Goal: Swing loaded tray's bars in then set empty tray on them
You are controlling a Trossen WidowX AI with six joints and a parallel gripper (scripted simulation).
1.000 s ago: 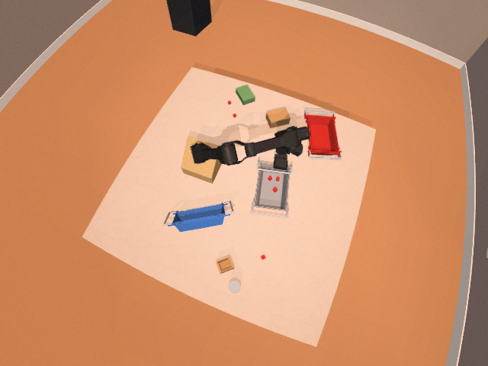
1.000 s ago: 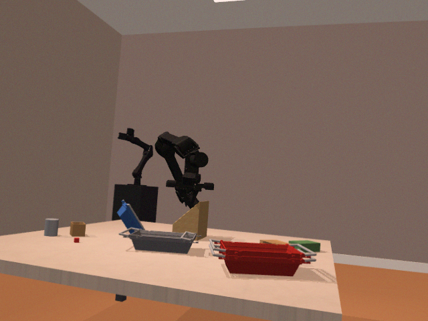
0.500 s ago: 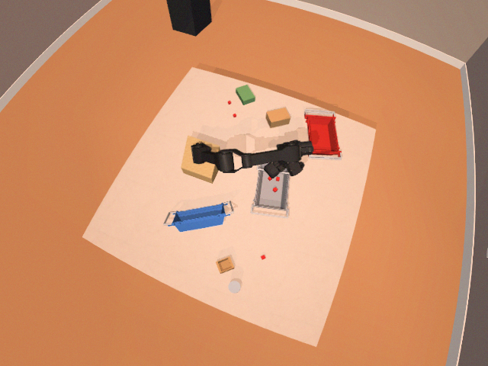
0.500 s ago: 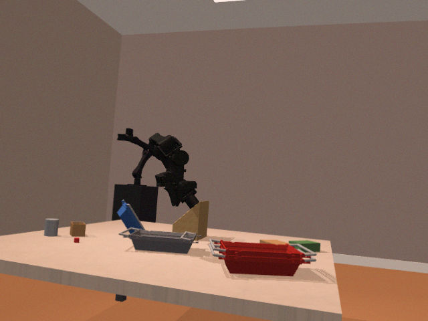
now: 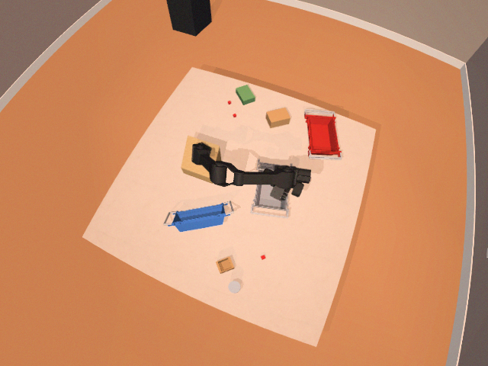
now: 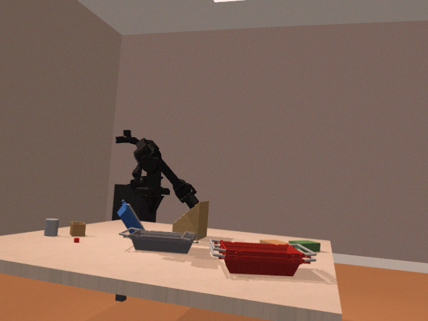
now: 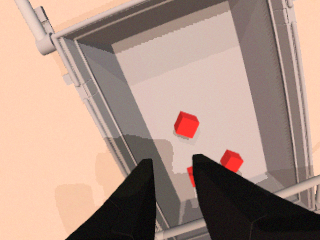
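Now: the blue tray 280 mm behind my gripper tip, 270 mm to the right of it and 70 mm below it. Round my gripper tip: grey cylinder (30 mm ahead, 490 mm to the right, 110 mm below); then brown box (60 mm behind, 420 mm to the right, 130 mm below); then red cube (80 mm ahead, 300 mm to the right, 130 mm below).
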